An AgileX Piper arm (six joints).
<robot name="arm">
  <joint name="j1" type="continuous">
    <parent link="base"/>
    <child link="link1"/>
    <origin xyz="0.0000 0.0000 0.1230" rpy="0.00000 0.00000 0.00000"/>
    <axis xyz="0 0 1"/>
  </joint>
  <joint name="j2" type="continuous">
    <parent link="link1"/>
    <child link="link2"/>
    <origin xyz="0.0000 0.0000 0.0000" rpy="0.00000 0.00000 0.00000"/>
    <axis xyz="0 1 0"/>
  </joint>
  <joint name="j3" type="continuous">
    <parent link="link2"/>
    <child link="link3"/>
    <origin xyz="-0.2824 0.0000 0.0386" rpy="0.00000 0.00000 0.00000"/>
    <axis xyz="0 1 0"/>
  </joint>
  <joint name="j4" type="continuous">
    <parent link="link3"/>
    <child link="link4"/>
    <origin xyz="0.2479 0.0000 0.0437" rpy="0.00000 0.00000 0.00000"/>
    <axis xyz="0.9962 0 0.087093"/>
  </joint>
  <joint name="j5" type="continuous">
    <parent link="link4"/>
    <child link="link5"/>
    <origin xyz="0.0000 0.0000 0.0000" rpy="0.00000 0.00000 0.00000"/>
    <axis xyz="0 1 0"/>
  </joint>
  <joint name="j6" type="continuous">
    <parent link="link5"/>
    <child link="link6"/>
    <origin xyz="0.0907 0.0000 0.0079" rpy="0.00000 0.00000 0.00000"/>
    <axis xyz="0.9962 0 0.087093"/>
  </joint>
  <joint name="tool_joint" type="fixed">
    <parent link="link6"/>
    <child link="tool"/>
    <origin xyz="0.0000 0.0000 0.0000" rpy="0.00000 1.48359 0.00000"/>
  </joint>
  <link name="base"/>
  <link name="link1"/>
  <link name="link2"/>
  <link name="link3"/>
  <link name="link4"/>
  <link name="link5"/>
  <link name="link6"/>
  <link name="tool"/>
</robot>
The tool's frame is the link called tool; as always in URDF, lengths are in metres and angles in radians. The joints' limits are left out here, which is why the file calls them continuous.
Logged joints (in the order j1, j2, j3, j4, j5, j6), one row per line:
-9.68, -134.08, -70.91, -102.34, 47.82, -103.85
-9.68, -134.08, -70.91, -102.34, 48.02, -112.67
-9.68, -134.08, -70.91, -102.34, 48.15, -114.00
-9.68, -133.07, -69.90, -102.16, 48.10, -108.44
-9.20, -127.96, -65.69, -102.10, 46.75, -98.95
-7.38, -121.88, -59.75, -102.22, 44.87, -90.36
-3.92, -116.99, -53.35, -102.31, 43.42, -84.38
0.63, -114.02, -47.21, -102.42, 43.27, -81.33
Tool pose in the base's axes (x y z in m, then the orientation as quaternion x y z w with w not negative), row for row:
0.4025, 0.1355, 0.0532, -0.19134, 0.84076, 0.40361, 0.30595
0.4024, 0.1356, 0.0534, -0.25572, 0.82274, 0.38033, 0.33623
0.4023, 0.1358, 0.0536, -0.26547, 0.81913, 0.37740, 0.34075
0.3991, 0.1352, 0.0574, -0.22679, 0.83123, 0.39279, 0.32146
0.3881, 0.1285, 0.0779, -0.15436, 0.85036, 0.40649, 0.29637
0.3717, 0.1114, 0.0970, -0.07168, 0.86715, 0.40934, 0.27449
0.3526, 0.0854, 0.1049, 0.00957, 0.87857, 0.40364, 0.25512
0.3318, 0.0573, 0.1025, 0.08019, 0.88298, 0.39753, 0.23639
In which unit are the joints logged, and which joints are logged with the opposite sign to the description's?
The joints are logged in degrees. Opposite sign: j1, j2, j4.
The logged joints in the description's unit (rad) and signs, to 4 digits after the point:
0.1689, 2.3401, -1.2376, 1.7862, 0.8346, -1.8125
0.1689, 2.3401, -1.2376, 1.7862, 0.8381, -1.9665
0.1689, 2.3401, -1.2376, 1.7862, 0.8404, -1.9897
0.1689, 2.3225, -1.2200, 1.7830, 0.8395, -1.8926
0.1606, 2.2333, -1.1465, 1.7820, 0.8159, -1.7270
0.1288, 2.1272, -1.0428, 1.7841, 0.7831, -1.5771
0.0684, 2.0419, -0.9311, 1.7856, 0.7578, -1.4727
-0.0110, 1.9900, -0.8240, 1.7876, 0.7552, -1.4195

